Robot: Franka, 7 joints.
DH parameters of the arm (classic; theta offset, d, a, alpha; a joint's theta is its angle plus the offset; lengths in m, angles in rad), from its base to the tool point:
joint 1: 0 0.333 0 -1.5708
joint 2: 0 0 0 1.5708
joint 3: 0 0.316 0.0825 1.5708
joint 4: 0 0 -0.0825 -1.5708
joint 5: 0 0.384 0 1.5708
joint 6: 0 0 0.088 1.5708
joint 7: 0 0.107 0 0
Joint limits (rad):
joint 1: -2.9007..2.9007
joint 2: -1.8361..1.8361
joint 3: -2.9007..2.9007
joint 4: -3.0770..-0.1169
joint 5: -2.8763..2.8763
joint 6: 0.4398..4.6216
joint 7: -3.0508..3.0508
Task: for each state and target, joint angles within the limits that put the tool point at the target. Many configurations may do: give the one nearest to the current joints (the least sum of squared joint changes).
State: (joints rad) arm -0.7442 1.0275 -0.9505 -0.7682 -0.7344 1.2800 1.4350
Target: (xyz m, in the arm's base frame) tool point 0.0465 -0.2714 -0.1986
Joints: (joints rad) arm -0.7021 1.7767 -0.2386 -1.4857 -0.4611 1.1568 1.4350
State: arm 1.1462 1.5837 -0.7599 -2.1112 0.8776 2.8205 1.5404
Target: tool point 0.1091 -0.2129 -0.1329
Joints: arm 0.9182 1.8361 -0.3769 -2.3561 0.8710 2.6955 1.5404
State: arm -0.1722 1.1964 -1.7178 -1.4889 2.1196 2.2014 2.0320
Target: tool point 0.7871 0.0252 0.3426
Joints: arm 0.7535 1.3145 -1.3972 -1.2680 2.1050 2.0332 2.0320
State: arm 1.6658 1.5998 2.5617 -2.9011 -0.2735 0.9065 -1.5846
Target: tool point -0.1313 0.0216 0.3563
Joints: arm 1.2502 1.6230 2.2657 -2.9576 -0.5388 0.5466 -1.5846
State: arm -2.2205 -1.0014 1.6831 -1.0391 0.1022 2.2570 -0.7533
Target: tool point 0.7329 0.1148 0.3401
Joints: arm -2.1606 -1.1826 1.8868 -1.3417 0.1146 2.1121 -0.7533
